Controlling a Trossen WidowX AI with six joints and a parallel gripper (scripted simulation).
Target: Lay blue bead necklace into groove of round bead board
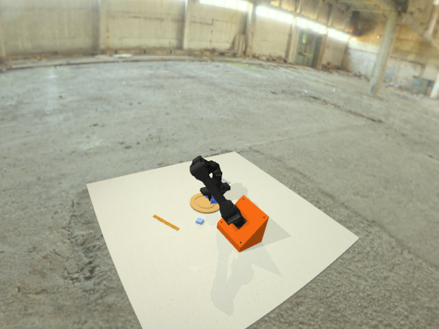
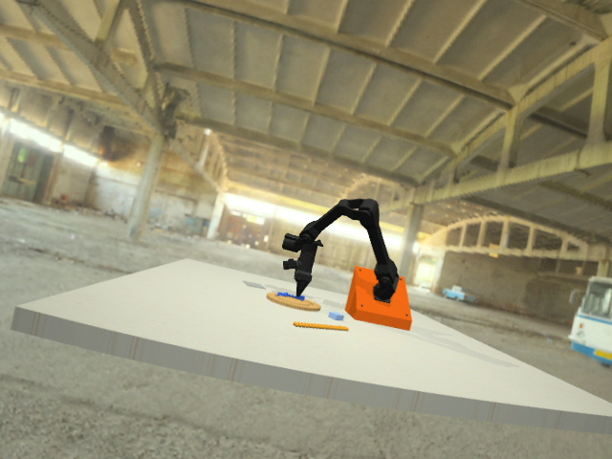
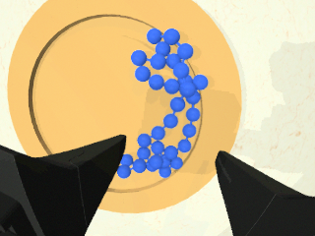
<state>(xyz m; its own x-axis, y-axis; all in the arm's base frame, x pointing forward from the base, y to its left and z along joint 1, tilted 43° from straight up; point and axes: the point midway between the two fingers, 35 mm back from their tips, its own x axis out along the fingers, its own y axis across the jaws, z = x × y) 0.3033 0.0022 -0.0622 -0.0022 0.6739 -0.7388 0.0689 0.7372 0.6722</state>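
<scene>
Now: gripper tip 50 mm to the right of the round tan bead board, 10 mm short of it and 10 mm above it. Round my gripper tip: flat grey tile 180 mm to the right, 170 mm ahead, 20 mm below; then small light-blue block 170 mm to the left, 120 mm behind, 10 mm below.
</scene>
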